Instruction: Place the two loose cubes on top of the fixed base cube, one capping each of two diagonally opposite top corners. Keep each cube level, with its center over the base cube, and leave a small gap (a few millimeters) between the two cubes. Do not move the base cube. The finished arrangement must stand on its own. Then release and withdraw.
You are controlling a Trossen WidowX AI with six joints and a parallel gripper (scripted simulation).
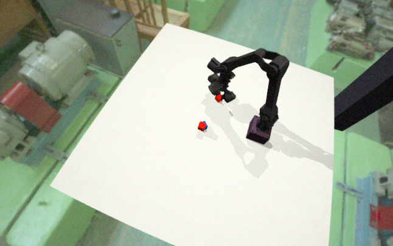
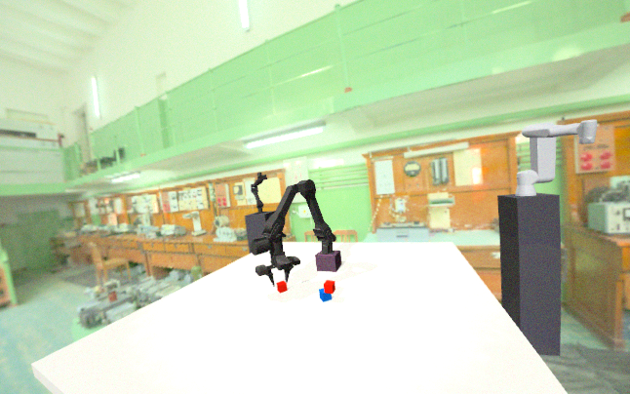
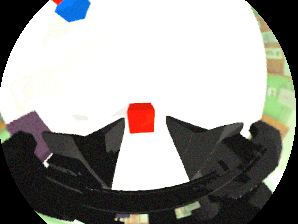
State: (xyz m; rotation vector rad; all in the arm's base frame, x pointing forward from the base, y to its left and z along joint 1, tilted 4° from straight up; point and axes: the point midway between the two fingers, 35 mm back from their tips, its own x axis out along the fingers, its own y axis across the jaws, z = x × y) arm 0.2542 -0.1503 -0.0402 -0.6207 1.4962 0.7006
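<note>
Now: the red cube 1 cm below my gripper tip. Round my gripper tip: blue cube: 21 cm to the left, 4 cm ahead, 1 cm below.
</note>
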